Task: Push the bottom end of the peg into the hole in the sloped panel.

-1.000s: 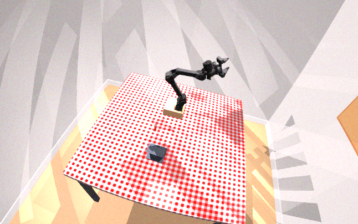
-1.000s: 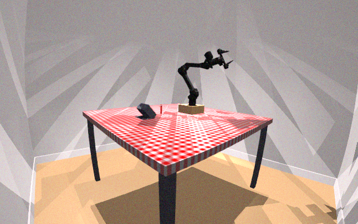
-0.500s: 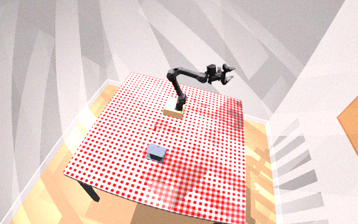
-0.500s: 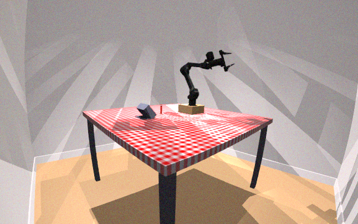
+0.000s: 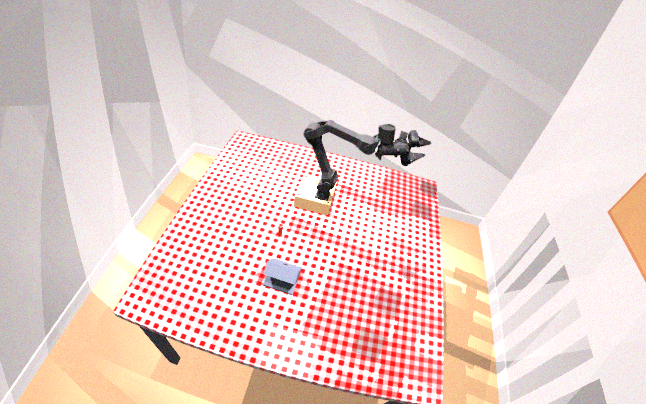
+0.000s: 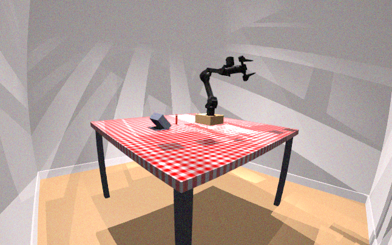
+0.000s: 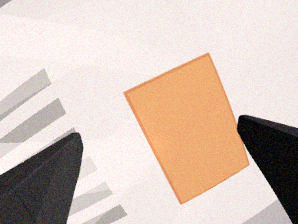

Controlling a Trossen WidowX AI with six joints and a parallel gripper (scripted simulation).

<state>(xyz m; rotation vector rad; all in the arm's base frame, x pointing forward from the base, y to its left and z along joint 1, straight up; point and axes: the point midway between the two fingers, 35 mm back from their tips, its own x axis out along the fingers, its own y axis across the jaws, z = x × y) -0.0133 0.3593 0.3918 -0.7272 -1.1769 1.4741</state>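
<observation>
The peg is 520 mm to the right of my gripper tip, 410 mm below it and 280 mm ahead of it. Round my gripper tip: panel (480 mm ahead, 450 mm to the right, 420 mm below).
</observation>
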